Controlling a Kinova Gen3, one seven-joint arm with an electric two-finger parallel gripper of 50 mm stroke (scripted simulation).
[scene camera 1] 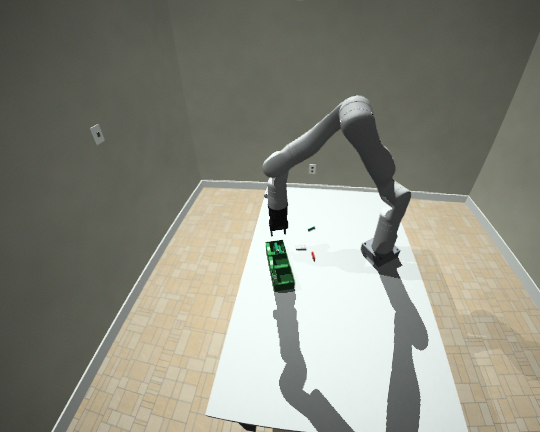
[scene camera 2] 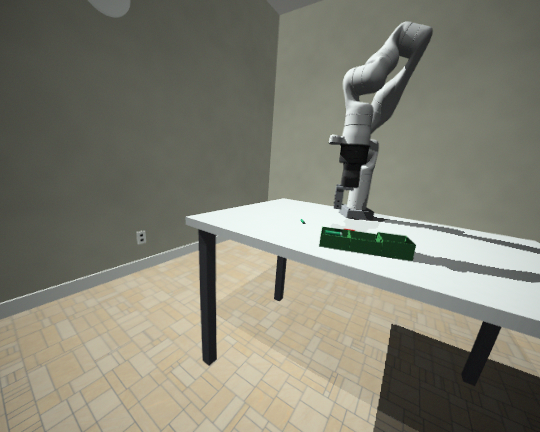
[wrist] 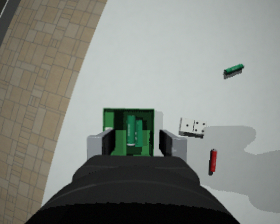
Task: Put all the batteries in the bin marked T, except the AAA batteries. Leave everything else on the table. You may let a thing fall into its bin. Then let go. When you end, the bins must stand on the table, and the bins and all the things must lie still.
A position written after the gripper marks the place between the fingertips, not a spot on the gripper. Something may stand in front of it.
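A green bin tray (scene camera 2: 354, 241) is visible, appearing also at (wrist: 116, 118) and at (scene camera 1: 286, 281). The gripper (scene camera 2: 337, 207) is visible as well, with a further view of it at (wrist: 137, 138).
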